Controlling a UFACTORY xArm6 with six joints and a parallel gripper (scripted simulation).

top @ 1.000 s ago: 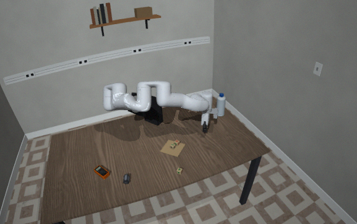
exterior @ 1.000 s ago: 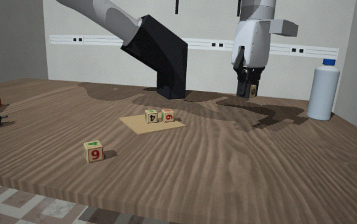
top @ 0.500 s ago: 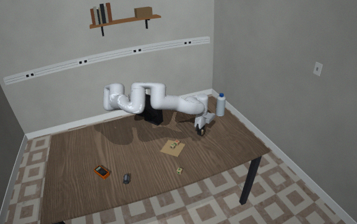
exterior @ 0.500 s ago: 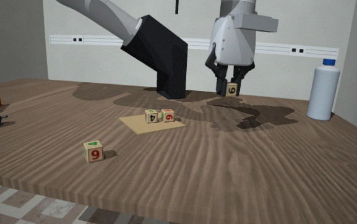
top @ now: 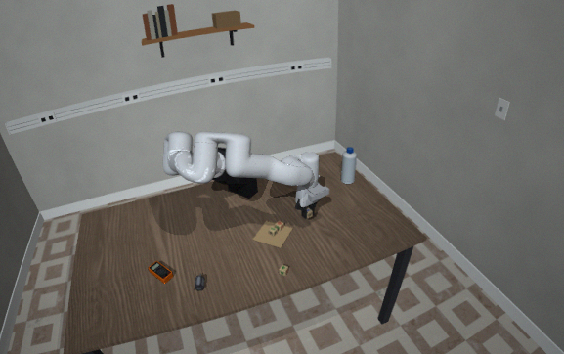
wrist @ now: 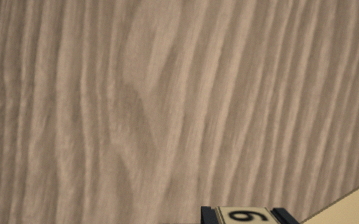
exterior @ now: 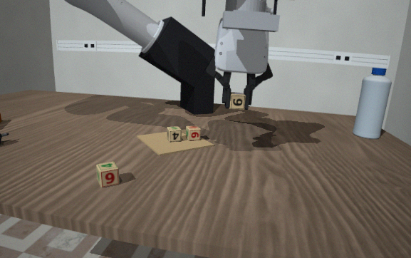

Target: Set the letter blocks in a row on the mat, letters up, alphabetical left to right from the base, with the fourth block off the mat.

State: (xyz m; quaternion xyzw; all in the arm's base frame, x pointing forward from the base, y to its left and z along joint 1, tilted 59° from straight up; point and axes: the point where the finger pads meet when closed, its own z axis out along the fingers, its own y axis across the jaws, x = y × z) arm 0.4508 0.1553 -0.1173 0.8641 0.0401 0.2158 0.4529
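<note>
Right now the tan mat is 130 mm below my hand, 120 mm to the right of it and 100 mm behind it. Round my hand: white bottle: 470 mm to the left, 150 mm behind, 30 mm below; then orange meter: 640 mm to the right, 230 mm behind, 110 mm below; then grey device: 530 mm to the right, 110 mm below, 70 mm behind.
</note>
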